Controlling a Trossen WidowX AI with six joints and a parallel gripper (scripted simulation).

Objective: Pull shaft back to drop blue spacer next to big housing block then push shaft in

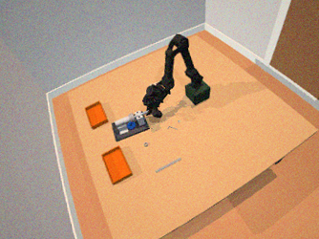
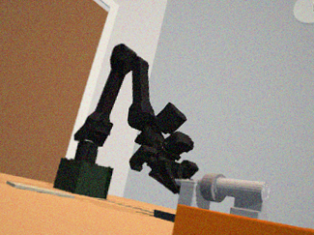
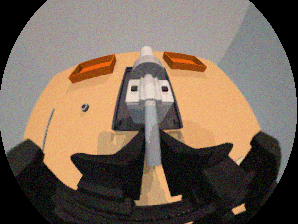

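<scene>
My gripper tip is now 5 cm short of the grey shaft, 2 cm to the left of it and 2 cm below it. From my gripper tip the other things lie so: blue spacer: 11 cm ahead, 3 cm to the right, 4 cm below; grey spacer: 9 cm ahead, 3 cm to the right, 2 cm above; fixture: 13 cm ahead, 4 cm to the right, 1 cm below.
</scene>
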